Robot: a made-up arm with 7 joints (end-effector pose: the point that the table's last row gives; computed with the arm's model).
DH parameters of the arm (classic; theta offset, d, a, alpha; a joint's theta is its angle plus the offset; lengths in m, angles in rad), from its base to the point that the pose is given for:
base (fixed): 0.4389 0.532 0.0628 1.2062
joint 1: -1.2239 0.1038 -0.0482 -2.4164
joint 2: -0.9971 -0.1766 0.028 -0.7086
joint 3: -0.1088 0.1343 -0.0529 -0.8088
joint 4: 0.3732 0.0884 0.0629 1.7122
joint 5: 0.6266 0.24 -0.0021 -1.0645
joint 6: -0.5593 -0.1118 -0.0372 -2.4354
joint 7: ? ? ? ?
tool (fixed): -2.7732 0.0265 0 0
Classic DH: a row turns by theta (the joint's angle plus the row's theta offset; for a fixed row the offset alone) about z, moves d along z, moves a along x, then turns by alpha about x.
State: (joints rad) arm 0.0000 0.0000 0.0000 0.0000 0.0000 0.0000 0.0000
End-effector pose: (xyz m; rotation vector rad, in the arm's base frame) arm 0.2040 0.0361 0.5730 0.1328 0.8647 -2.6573
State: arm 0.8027 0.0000 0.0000 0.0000 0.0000 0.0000 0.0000
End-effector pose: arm 0.1397 0.0425 0.6598 0.8584 0.9582 -1.9777
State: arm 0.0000 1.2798 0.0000 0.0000 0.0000 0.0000 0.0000
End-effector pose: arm 0.1019 0.0563 0.4969 1.4108 -1.4151 2.2204
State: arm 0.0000 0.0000 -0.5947 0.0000 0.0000 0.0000 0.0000
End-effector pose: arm 0.0995 0.0713 0.5913 0.4336 0.5826 -2.1598
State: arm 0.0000 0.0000 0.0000 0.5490 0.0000 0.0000 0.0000
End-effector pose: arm 0.2630 -0.0807 0.5730 -0.3796 -0.8344 2.8181
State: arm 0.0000 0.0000 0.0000 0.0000 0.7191 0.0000 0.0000
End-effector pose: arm 0.2620 0.0063 0.5441 -0.6495 1.4886 -2.4349
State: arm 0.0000 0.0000 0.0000 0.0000 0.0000 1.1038 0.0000
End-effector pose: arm 0.2702 0.0222 0.5414 0.6566 -0.6476 2.3968
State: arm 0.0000 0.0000 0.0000 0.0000 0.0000 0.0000 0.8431
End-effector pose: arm 0.1803 0.0361 0.5839 1.1407 0.5571 -2.2374
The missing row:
joint 7: 0.2016 -0.0912 0.0236 -0.9447
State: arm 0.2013 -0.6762 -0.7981 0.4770 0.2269 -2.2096 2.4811
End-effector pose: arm 0.2385 -0.0458 0.6491 0.3477 0.6591 2.6839
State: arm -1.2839 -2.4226 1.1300 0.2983 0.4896 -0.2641 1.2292
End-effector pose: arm 0.3339 -0.0245 0.7503 2.0049 -0.1806 -1.6693
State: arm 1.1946 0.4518 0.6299 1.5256 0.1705 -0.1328 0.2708
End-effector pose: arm 0.2773 -0.2366 0.4599 -0.5225 -0.9461 1.9998
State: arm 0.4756 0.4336 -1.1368 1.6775 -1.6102 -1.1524 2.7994
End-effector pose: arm 0.2328 -0.1329 0.5046 0.7066 -1.1759 1.2190
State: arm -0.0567 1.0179 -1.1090 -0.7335 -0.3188 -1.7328 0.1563
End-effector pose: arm -0.1249 -0.0080 0.5976 1.1072 0.9280 0.4320
